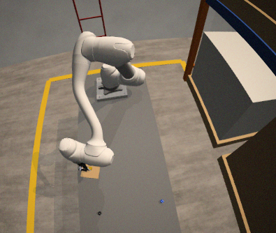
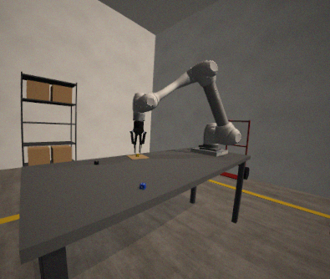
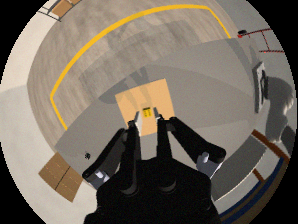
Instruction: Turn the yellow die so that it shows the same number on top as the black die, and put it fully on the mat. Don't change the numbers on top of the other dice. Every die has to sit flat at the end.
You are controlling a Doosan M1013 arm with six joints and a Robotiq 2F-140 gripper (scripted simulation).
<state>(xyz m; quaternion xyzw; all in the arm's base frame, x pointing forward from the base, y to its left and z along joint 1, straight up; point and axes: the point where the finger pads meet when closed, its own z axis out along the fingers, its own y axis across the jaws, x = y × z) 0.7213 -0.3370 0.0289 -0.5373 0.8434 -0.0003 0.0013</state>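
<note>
Right now the yellow die is 5 cm below my hand. Also, from my hand: blue die (38 cm ahead, 43 cm to the left, 5 cm below); then tan mat (6 cm below); then black die (34 cm ahead, 1 cm to the right, 5 cm below).
</note>
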